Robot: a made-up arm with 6 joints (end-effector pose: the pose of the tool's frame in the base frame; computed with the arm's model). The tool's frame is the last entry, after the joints. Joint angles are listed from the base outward.
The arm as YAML. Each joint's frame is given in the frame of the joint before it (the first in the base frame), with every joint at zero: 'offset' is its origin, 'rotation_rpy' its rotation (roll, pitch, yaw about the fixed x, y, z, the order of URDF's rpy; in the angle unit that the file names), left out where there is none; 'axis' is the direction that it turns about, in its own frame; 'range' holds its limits. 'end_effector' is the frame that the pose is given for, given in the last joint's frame.
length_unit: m
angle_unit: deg
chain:
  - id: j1
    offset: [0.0, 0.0, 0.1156]
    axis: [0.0, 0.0, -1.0]
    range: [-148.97, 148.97]
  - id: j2
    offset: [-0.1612, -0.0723, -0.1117]
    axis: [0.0, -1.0, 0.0]
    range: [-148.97, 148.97]
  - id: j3
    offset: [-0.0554, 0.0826, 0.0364]
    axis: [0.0, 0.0, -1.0]
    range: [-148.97, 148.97]
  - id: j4
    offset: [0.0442, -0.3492, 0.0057]
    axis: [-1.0, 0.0, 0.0]
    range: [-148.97, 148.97]
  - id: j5
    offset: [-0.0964, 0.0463, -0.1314]
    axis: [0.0, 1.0, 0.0]
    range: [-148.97, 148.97]
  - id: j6
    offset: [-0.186, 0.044, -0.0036]
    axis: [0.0, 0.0, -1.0]
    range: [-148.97, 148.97]
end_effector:
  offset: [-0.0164, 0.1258, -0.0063]
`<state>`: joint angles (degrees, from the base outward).
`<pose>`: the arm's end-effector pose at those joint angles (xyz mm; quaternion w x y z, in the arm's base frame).
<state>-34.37 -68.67 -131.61 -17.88 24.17 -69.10</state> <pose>70.7 -60.0 -290.8 0.5266 -0.4986 -0.2538 -0.6401</pose>
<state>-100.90 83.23 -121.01 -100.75 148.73 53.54</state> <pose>-117.2 -396.6 227.8 0.1295 0.8627 0.4864 -0.0499</pose>
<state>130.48 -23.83 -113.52 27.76 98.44 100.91</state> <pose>36.6 -87.8 -151.2 0.3226 -0.4827 0.5092 -0.6353</pose>
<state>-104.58 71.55 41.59 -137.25 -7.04 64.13</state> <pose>304.3 -472.8 -287.6 0.0718 -0.5486 -0.7550 -0.3521</pose>
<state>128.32 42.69 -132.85 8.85 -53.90 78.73</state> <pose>39.6 -141.5 6.3 0.8374 -0.0914 -0.3375 -0.4200</pose>
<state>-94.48 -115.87 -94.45 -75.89 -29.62 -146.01</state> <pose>256.5 -210.4 -37.3 0.1547 0.9117 0.3322 0.1855</pose>
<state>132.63 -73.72 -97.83 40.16 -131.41 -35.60</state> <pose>405.5 142.2 -418.0 0.3250 -0.4458 -0.7899 -0.2676</pose>
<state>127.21 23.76 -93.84 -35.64 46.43 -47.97</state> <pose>-161.3 170.1 271.6 0.8967 0.3370 0.2432 0.1523</pose>
